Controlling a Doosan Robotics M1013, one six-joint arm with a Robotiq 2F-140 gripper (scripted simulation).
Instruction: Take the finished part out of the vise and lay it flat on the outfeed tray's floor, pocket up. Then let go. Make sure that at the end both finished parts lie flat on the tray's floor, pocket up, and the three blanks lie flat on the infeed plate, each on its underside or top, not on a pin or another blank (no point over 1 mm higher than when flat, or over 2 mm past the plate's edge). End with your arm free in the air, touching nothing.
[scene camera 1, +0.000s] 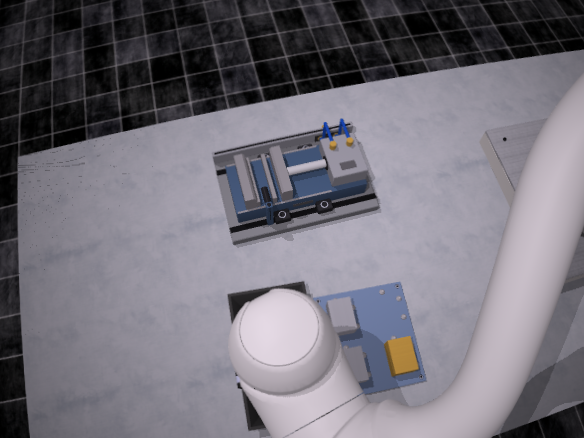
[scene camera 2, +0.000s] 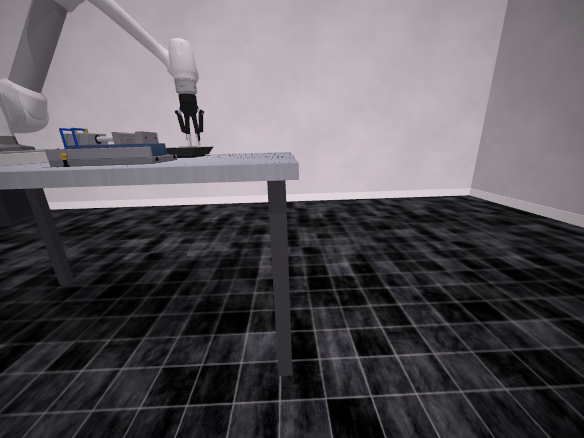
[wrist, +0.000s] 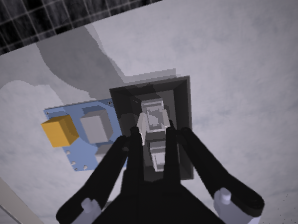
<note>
I see my gripper (scene camera 2: 194, 148), a yellow block (scene camera 1: 400, 353), a blue vise (scene camera 1: 311, 182) and a blue fixture plate (scene camera 1: 379, 316).
The yellow block is seen too in the wrist view (wrist: 60, 130). My gripper shows as well in the wrist view (wrist: 154, 117). The blue fixture plate is seen too in the wrist view (wrist: 82, 152).
</note>
